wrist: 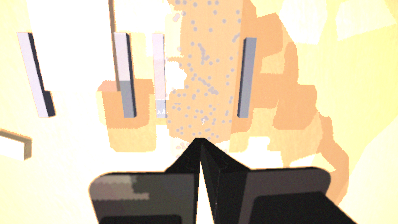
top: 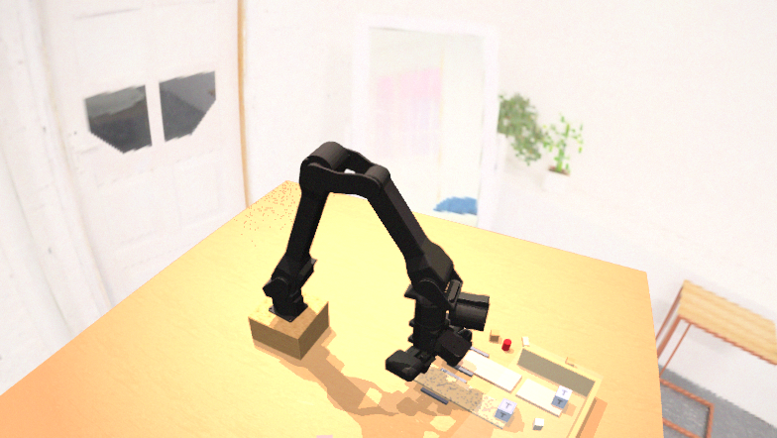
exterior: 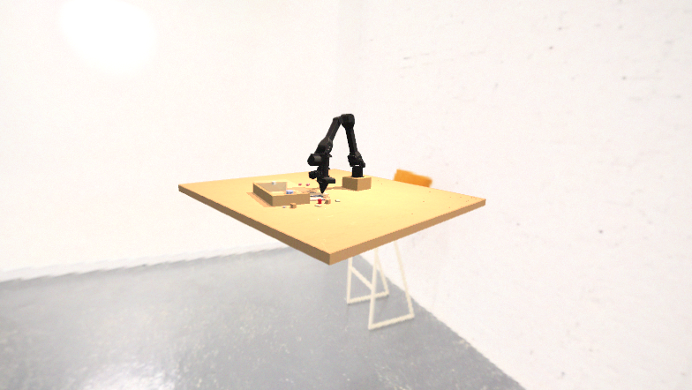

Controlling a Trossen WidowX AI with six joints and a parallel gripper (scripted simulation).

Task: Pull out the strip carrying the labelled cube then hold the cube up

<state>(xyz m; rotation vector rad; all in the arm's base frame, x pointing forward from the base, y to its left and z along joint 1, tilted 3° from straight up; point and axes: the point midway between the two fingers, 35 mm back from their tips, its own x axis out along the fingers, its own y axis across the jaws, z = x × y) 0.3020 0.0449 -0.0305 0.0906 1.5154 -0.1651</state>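
Right now my gripper tip is 12 cm short of the white strip and 7 cm to the right of it. Also, from my gripper tip: cube 26 cm ahead, 8 cm to the right, 7 cm above.
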